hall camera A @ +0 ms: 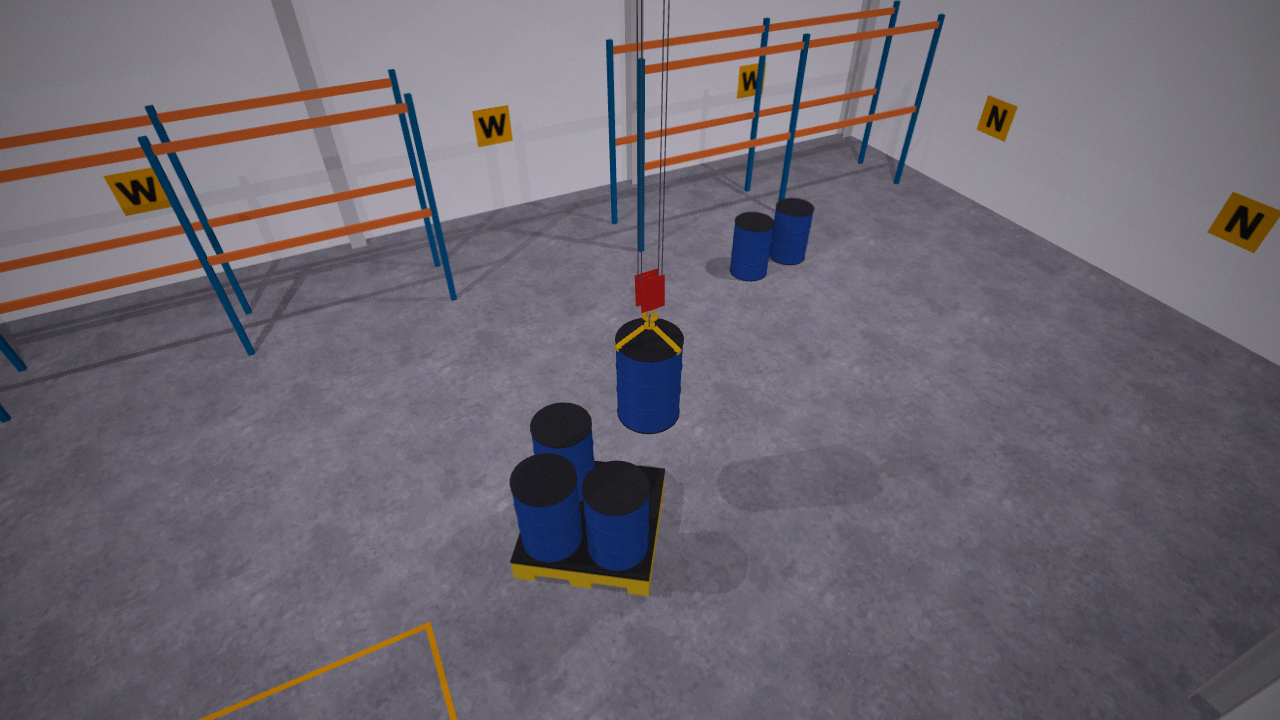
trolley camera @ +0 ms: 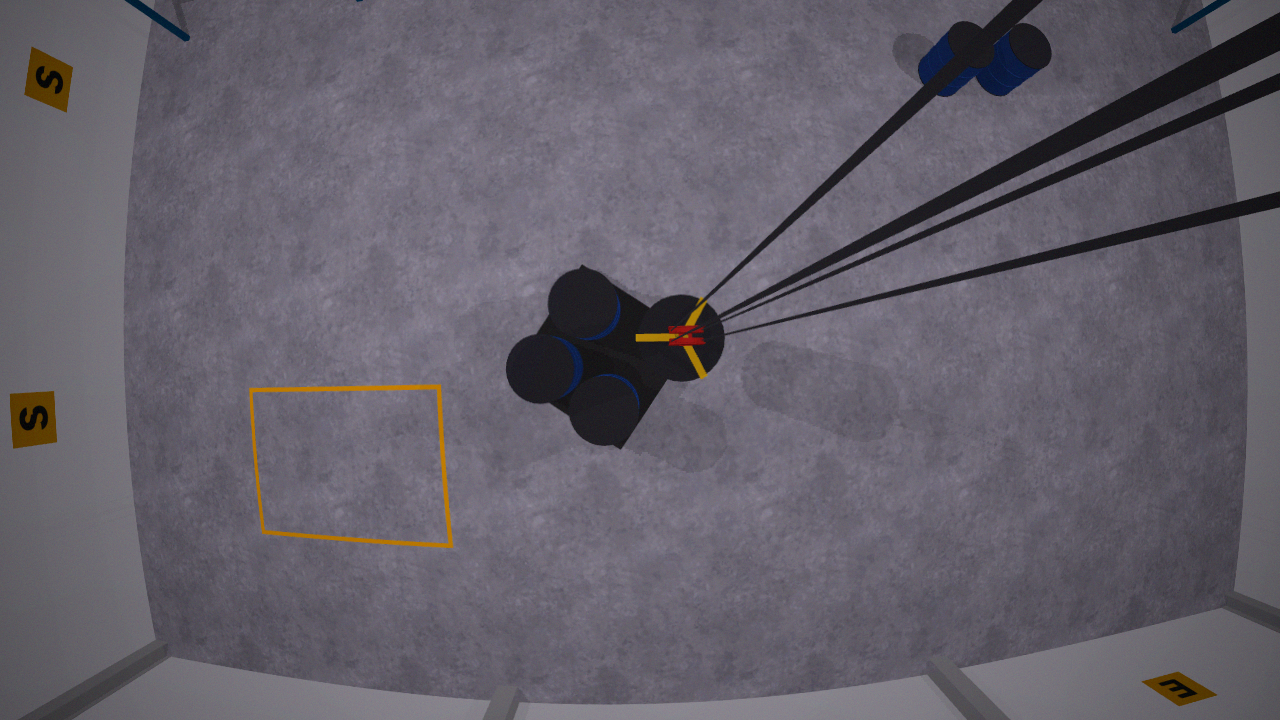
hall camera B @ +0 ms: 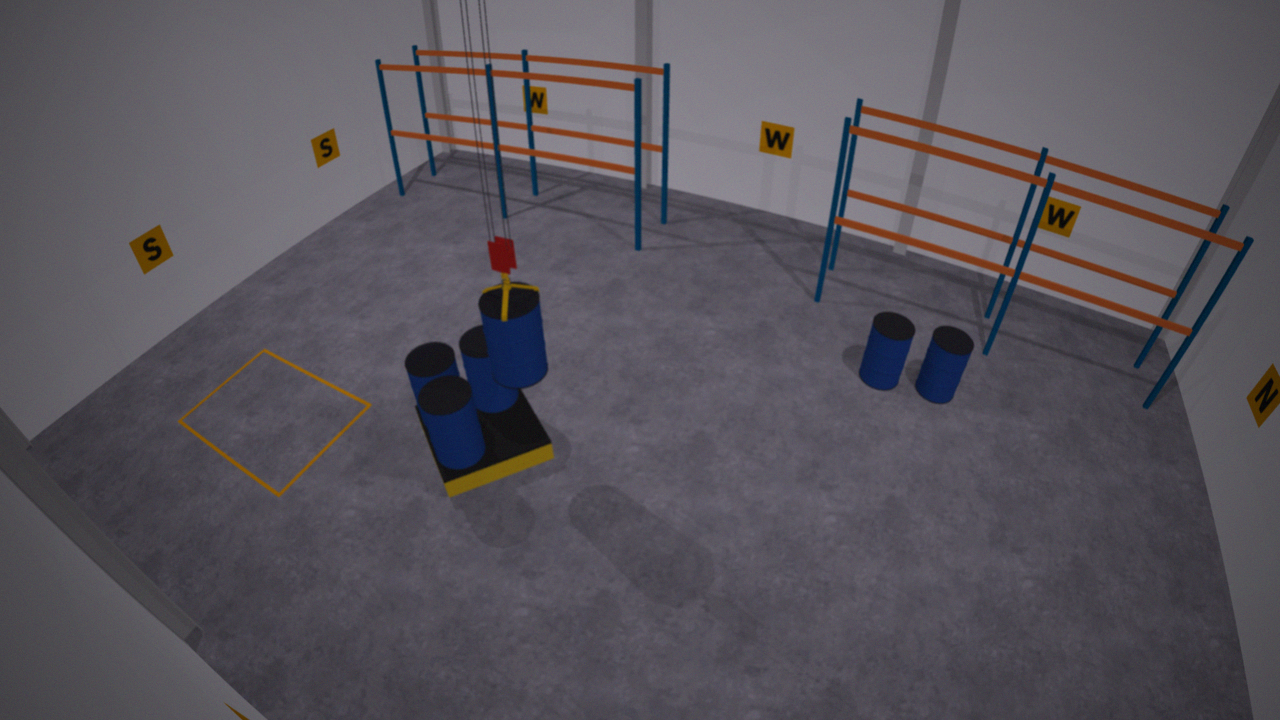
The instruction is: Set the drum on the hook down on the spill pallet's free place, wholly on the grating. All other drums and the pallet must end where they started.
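Note:
A blue drum with a black lid (hall camera A: 648, 394) (hall camera B: 514, 344) (trolley camera: 662, 360) hangs upright on the hook, clear of the floor. My gripper (hall camera A: 648, 338) (hall camera B: 507, 300) (trolley camera: 685, 336), a yellow three-armed drum grab under the red hook block, is shut on it. The spill pallet (hall camera A: 528, 572) (hall camera B: 501, 470) (trolley camera: 630, 322), black grating on a yellow base, bears three upright blue drums: one (hall camera A: 562, 425) (hall camera B: 477, 344) (trolley camera: 581, 302), a second (hall camera A: 547, 519) (hall camera B: 431, 360) (trolley camera: 539, 368) and a third (hall camera A: 617, 528) (hall camera B: 453, 429) (trolley camera: 601, 413). In the trolley view the hung drum overlaps the pallet's free corner and hides part of it.
Two blue drums, one (hall camera A: 750, 250) (hall camera B: 886, 353) (trolley camera: 939, 58) beside the other (hall camera A: 792, 237) (hall camera B: 944, 367) (trolley camera: 1013, 67), stand far off near a rack (hall camera A: 640, 152) (hall camera B: 832, 210). Another rack (hall camera A: 431, 197) (hall camera B: 638, 165) stands along the W wall. An orange floor outline (hall camera A: 331, 665) (hall camera B: 316, 377) (trolley camera: 344, 388) lies beyond the pallet.

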